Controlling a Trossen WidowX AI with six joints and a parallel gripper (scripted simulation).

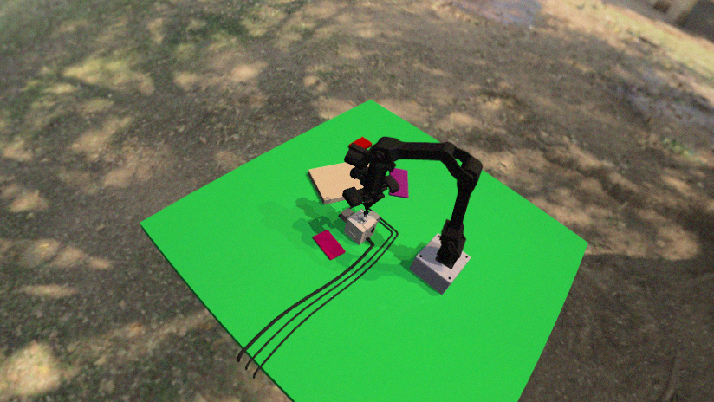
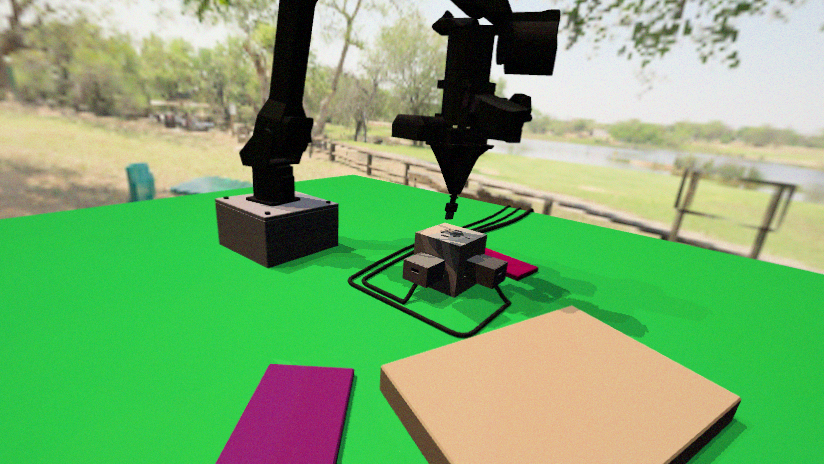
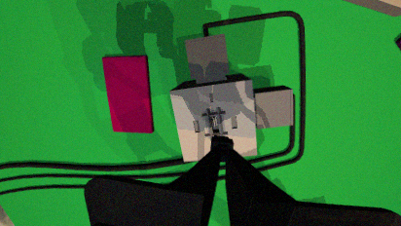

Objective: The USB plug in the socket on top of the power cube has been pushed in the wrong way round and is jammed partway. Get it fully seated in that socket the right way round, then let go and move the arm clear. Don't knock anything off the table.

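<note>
Now: the black USB plug 20 mm below my gripper tip. From my gripper tip the other things lie so: pink card: 130 mm below, 120 mm to the left, 50 mm ahead; socket: 70 mm below, 10 mm to the left; tan slab: 180 mm to the right, 180 mm ahead, 120 mm below.
</note>
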